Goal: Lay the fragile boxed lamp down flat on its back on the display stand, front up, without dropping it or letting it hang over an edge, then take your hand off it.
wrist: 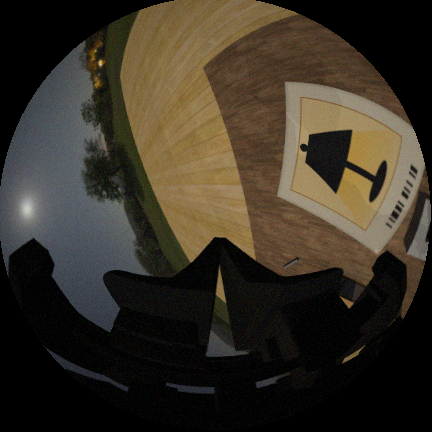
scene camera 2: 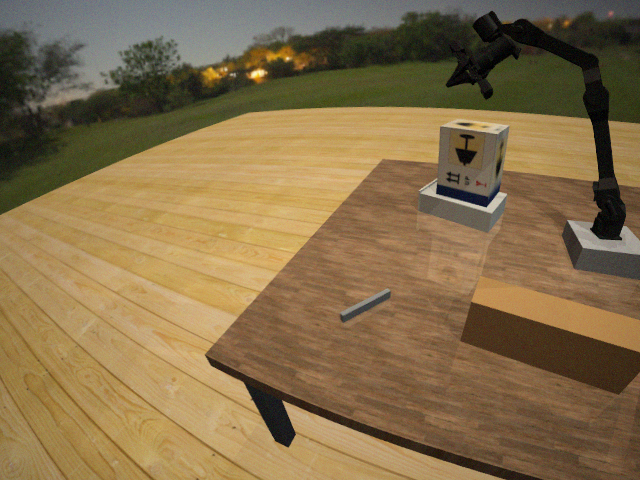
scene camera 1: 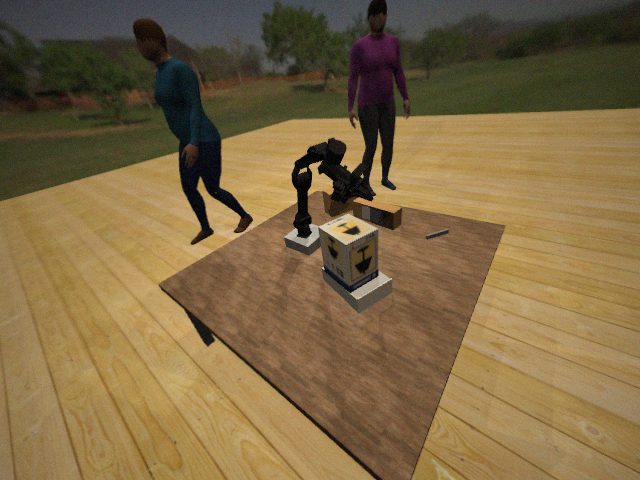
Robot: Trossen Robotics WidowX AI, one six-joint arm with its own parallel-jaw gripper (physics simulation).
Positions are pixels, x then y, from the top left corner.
Scene:
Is my gripper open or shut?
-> Shut.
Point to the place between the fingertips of my gripper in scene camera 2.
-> At 446,86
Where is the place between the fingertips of my gripper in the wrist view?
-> At 218,242

